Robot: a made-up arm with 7 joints. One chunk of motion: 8 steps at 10 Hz.
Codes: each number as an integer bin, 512 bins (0 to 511) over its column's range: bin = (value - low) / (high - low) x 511, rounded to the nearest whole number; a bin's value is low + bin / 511 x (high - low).
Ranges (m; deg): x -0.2..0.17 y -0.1..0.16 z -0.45..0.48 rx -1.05..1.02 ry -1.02..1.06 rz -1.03..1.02
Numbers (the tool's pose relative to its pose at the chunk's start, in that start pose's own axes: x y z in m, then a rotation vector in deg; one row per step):
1: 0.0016 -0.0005 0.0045 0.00 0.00 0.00
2: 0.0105 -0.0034 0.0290 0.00 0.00 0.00
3: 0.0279 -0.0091 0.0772 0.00 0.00 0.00
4: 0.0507 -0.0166 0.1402 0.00 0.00 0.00
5: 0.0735 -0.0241 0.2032 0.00 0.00 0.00
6: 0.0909 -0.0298 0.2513 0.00 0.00 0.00
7: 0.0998 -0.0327 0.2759 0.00 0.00 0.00
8: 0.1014 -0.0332 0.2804 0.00 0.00 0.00
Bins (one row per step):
1: 278 196 250 259 251 257
2: 291 190 263 259 251 257
3: 315 179 290 259 251 257
4: 346 164 324 259 251 257
5: 378 149 359 259 251 257
6: 402 138 385 259 251 257
7: 414 132 399 259 251 257
8: 416 131 401 259 251 257

